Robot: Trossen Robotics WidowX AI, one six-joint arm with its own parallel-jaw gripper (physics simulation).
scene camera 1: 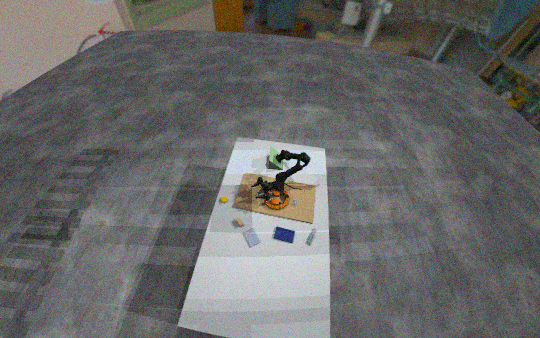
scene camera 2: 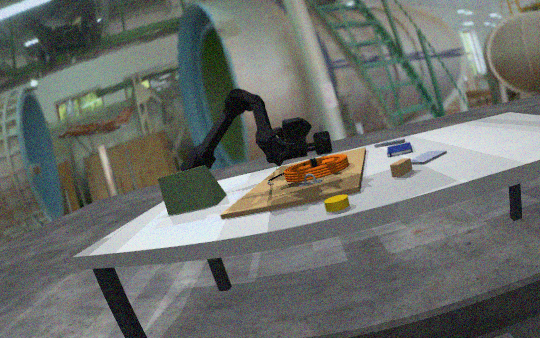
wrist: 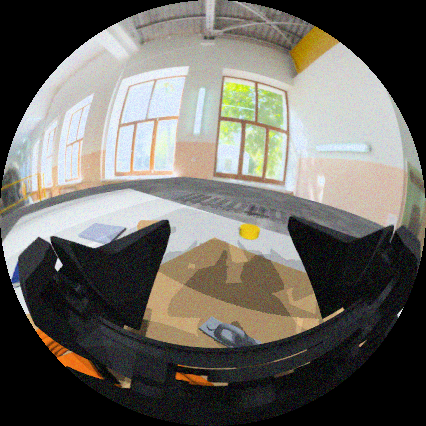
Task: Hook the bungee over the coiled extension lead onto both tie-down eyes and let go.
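Seen in the pictures: gripper, between the fingertips: point(scene camera 1: 253, 191) point(scene camera 2: 312, 143) point(wrist: 230, 224); arm's base, origin of its link: point(scene camera 1: 278, 158) point(scene camera 2: 193, 190).
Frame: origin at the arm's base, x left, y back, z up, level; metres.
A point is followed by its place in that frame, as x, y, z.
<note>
The orange coiled lead point(scene camera 1: 276, 206) {0.097, -0.465, -0.007} point(scene camera 2: 340, 163) {0.027, -0.470, -0.015} point(wrist: 80, 364) lies on the wooden board point(scene camera 1: 305, 212) {0.326, -0.440, -0.034} point(scene camera 2: 245, 207) {-0.212, -0.266, -0.034} point(wrist: 165, 287) {-0.072, -0.496, -0.034}. One grey tie-down eye point(scene camera 2: 311, 178) point(wrist: 227, 332) {-0.077, -0.404, -0.031} is beside the coil on the yellow puck's side; another small grey eye point(scene camera 1: 295, 203) {0.236, -0.385, -0.032} is on the coil's opposite side. The dark bungee point(scene camera 1: 301, 188) point(scene camera 2: 275, 177) {0.130, -0.231, -0.032} lies along the arm-base side of the coil; its ends are too small to make out. My gripper point(scene camera 1: 257, 190) {-0.097, -0.435, 0.069} point(scene camera 2: 310, 142) {-0.097, -0.435, 0.069} point(wrist: 230, 224) {-0.097, -0.435, 0.069} is open and empty, low over the board near the first eye. The arm hides part of the coil in scene camera 1.
A yellow puck point(scene camera 1: 224, 199) {-0.314, -0.516, -0.027} point(scene camera 2: 336, 203) {-0.342, -0.517, -0.030} point(wrist: 249, 231) {-0.295, -0.502, -0.027}, a wooden block point(scene camera 1: 238, 222) {-0.139, -0.666, -0.017} point(scene camera 2: 401, 167) {-0.158, -0.658, -0.026}, a pale card point(scene camera 1: 251, 237) {-0.016, -0.738, -0.040} point(scene camera 2: 430, 156) {-0.032, -0.749, -0.040} point(wrist: 102, 232) {-0.020, -0.723, -0.040}, a blue box point(scene camera 1: 284, 235) {0.208, -0.660, -0.034} point(scene camera 2: 400, 149) {0.163, -0.657, -0.034} and a grey bar point(scene camera 1: 311, 237) {0.395, -0.624, -0.036} surround the board. A green panel point(scene camera 1: 275, 156) {-0.029, -0.011, 0.031} point(scene camera 2: 192, 190) {-0.077, -0.045, 0.012} stands near the arm base.
</note>
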